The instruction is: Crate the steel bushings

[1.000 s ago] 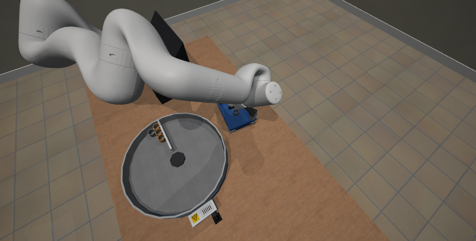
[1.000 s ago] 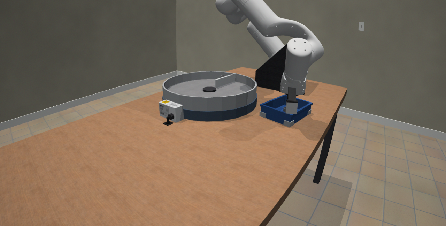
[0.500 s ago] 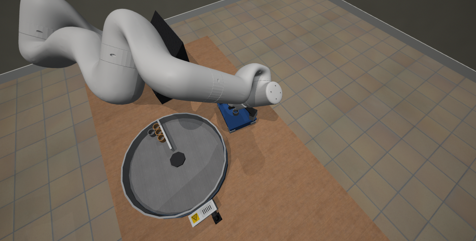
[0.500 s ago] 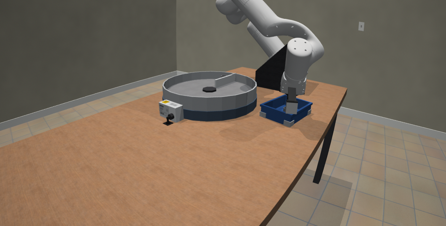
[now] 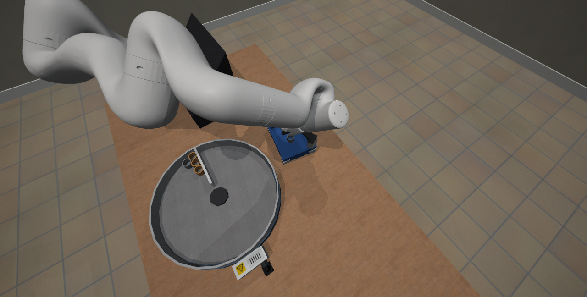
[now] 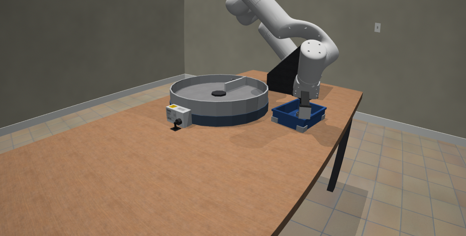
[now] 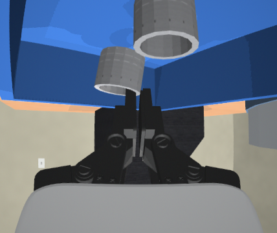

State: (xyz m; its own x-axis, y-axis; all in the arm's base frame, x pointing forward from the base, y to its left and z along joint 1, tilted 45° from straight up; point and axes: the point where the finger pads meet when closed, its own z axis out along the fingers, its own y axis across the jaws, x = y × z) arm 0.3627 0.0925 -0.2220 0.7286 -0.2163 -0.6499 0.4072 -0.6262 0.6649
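Now: the blue crate 4 cm below my hand, 4 cm ahead of it and 1 cm to the left of it. The rest, counted from my hand: grey turning table 34 cm to the right, 12 cm ahead, 1 cm below.
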